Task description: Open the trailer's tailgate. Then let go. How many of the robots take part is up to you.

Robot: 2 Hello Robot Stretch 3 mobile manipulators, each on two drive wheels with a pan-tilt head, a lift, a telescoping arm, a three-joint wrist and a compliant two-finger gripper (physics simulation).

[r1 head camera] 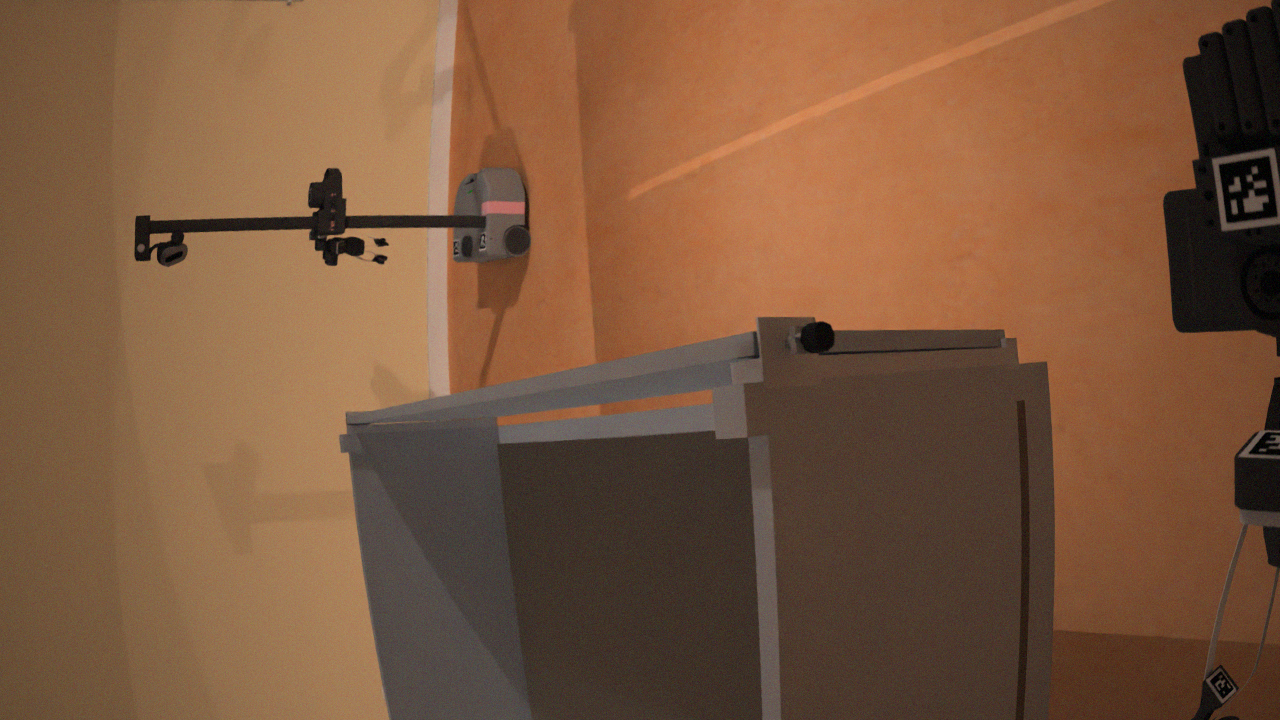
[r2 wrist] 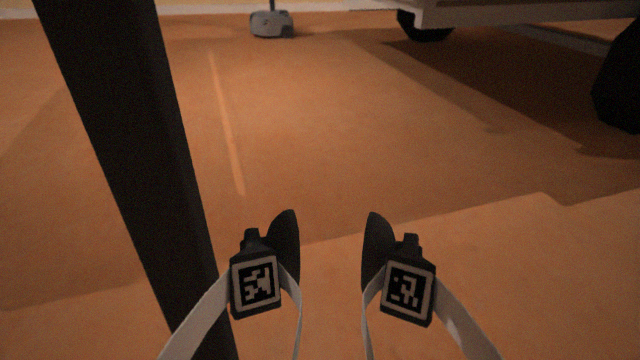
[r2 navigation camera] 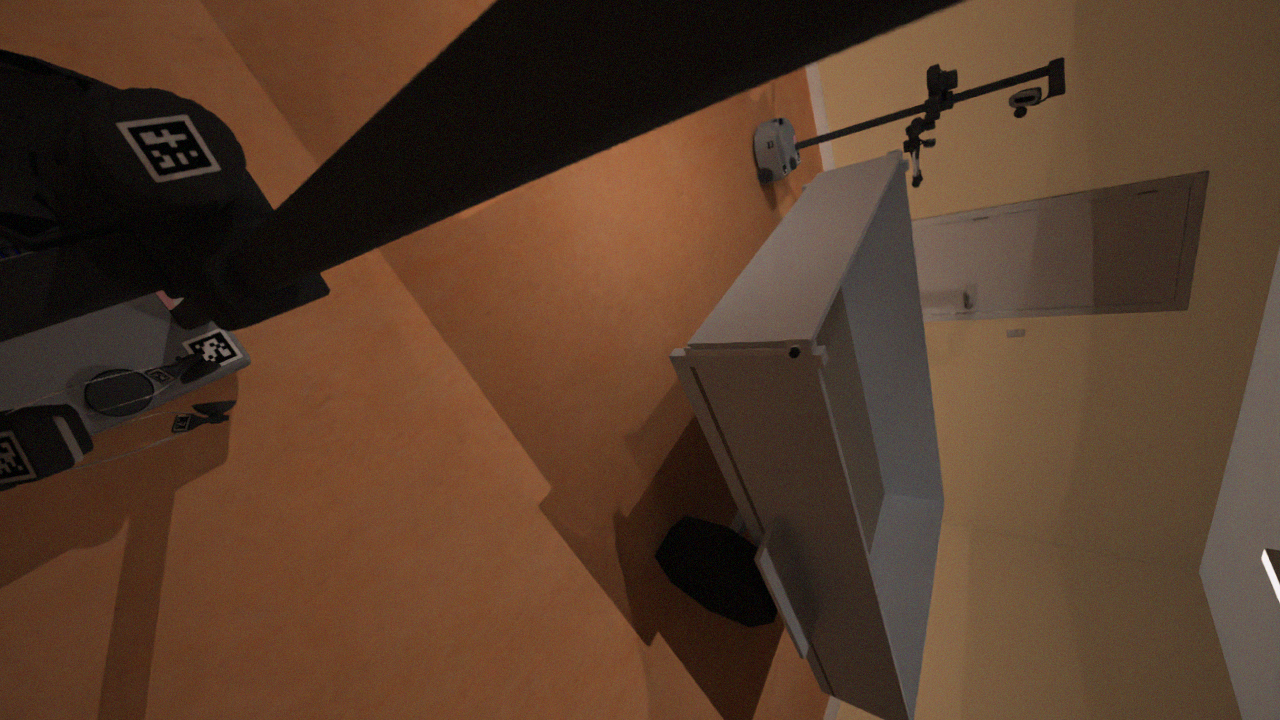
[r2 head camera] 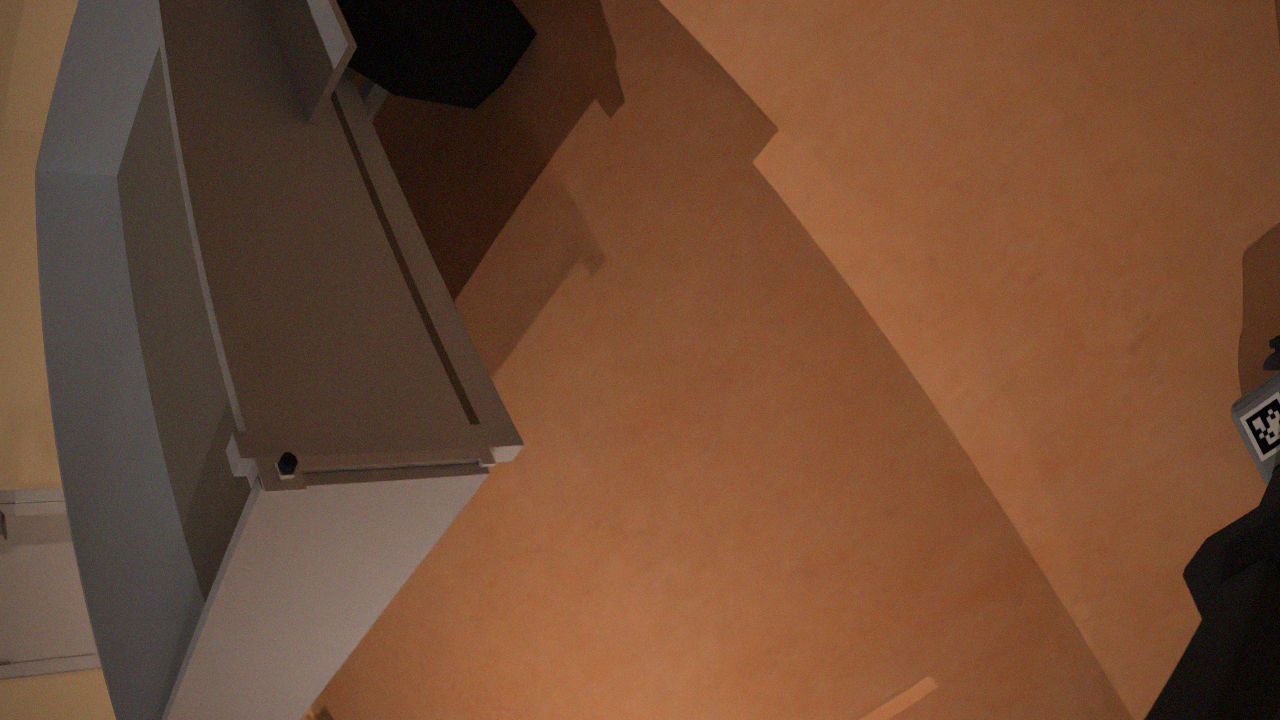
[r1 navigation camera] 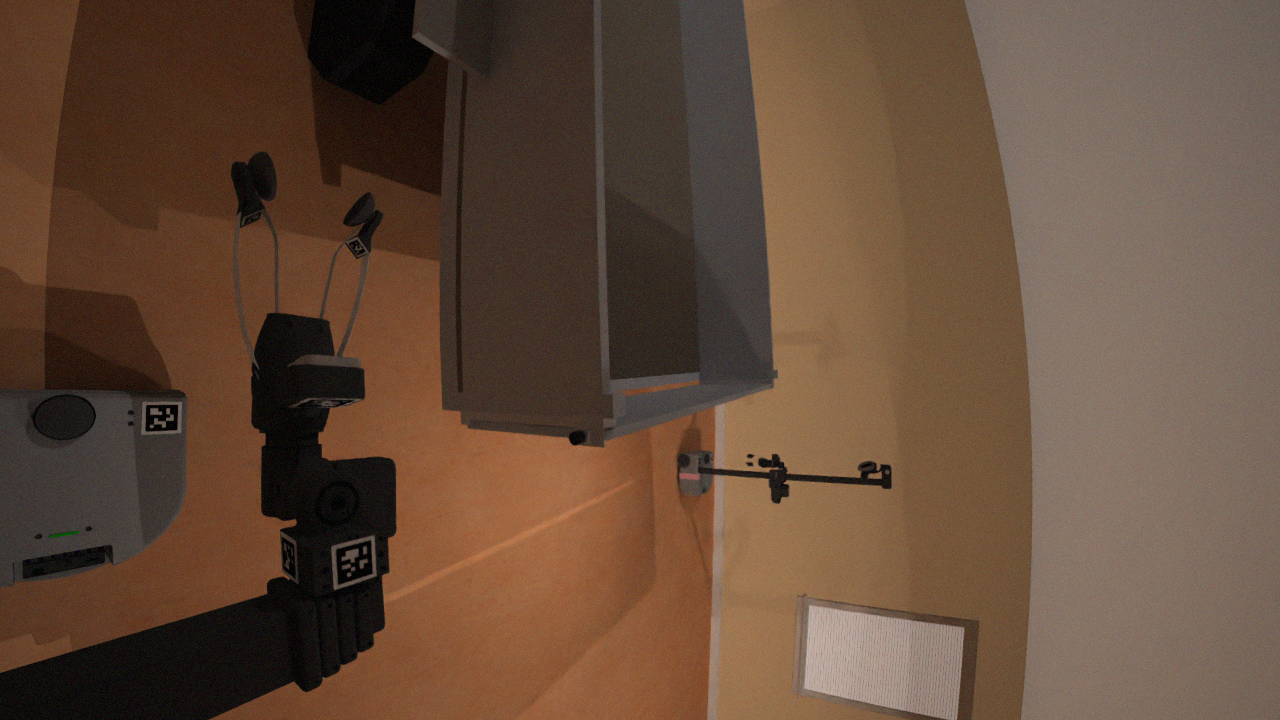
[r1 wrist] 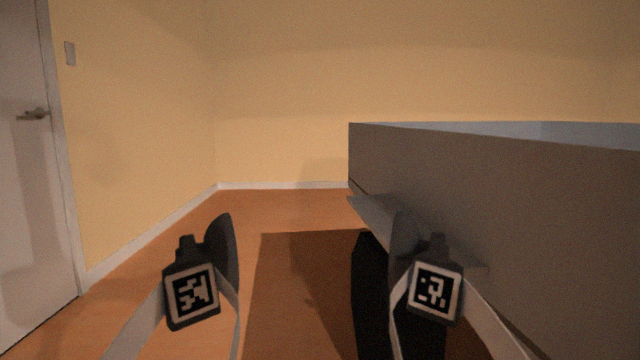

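The grey trailer point(r1 head camera: 895, 537) point(r1 navigation camera: 528, 223) point(r1 wrist: 475, 185) point(r2 head camera: 295, 268) point(r2 navigation camera: 778, 438) has its tailgate point(r1 head camera: 572, 380) point(r1 navigation camera: 680, 409) point(r2 head camera: 322, 555) point(r2 navigation camera: 796, 259) standing near upright across its end. A narrow strip of floor shows inside the tailgate in the r1 head view. A black knob point(r1 head camera: 816, 336) point(r1 navigation camera: 577, 437) is at the tailgate's r1-side corner; another knob point(r2 head camera: 287, 463) point(r2 navigation camera: 793, 351) is at the r2-side corner. My r1 gripper point(r1 navigation camera: 309, 190) point(r1 wrist: 312, 245) is open, beside the trailer's side wall and away from the knob. My r2 gripper point(r2 navigation camera: 214, 386) point(r2 wrist: 330, 245) is open and empty near its own base.
Fenders point(r1 navigation camera: 456, 31) point(r1 wrist: 375, 215) point(r2 head camera: 322, 62) point(r2 navigation camera: 778, 591) and black wheels point(r1 navigation camera: 366, 53) point(r2 head camera: 438, 44) point(r2 navigation camera: 716, 568) stick out from the trailer's sides. Robot r2 point(r1 head camera: 503, 205) point(r1 navigation camera: 693, 474) stands beyond the tailgate, across from robot r1 point(r2 navigation camera: 771, 150) point(r2 wrist: 271, 24). A door point(r1 wrist: 30, 150) point(r2 navigation camera: 1056, 241) is in the wall.
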